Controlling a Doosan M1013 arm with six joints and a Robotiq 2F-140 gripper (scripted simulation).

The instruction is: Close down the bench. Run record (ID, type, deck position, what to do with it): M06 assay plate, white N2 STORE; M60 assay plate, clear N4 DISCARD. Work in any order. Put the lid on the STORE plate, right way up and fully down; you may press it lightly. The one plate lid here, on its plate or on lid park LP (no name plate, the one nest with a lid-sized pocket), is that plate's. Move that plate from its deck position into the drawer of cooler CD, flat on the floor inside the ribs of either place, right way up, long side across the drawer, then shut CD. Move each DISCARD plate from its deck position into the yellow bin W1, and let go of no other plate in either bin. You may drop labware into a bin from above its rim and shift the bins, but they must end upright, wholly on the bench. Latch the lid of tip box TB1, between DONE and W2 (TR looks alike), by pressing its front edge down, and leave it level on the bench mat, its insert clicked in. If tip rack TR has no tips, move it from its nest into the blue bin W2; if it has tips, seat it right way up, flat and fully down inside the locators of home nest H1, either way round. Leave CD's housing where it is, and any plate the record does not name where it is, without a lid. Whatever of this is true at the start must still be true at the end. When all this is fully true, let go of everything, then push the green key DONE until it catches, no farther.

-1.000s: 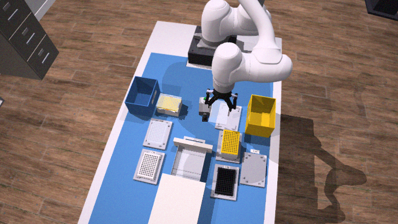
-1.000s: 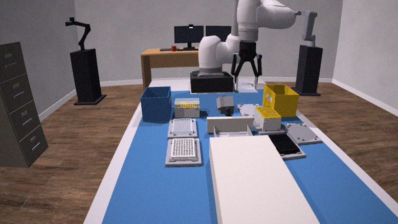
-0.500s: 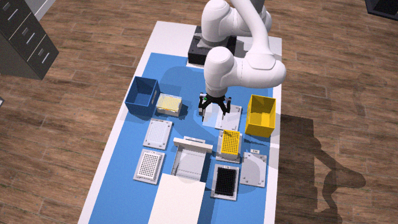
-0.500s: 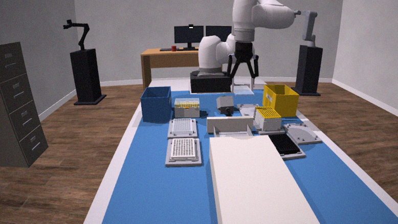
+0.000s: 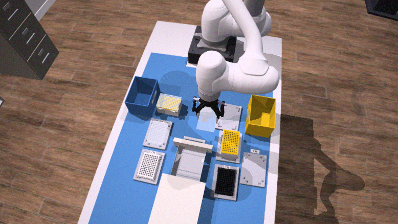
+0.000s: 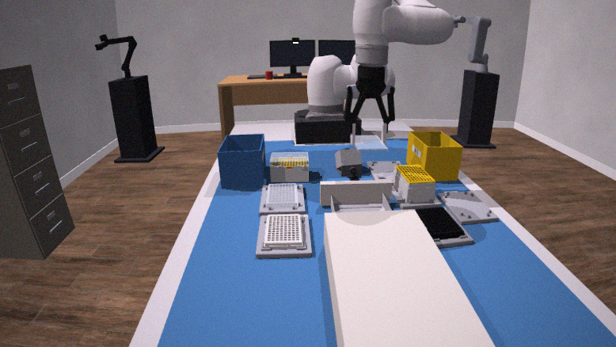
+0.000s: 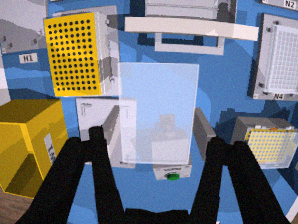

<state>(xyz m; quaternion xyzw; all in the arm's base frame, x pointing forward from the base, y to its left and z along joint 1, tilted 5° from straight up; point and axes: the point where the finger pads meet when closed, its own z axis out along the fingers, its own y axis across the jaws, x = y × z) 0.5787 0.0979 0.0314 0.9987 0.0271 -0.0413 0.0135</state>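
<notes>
Now: the white plate M06 26 cm ahead of my hand, 23 cm to the right of it and 15 cm below it. The rest, counted from my hand: green key DONE: 16 cm behind, 10 cm below, 5 cm to the right; clear plate lid: 2 cm below; tip rack TR: 13 cm to the left, 11 cm below, 5 cm ahead.
</notes>
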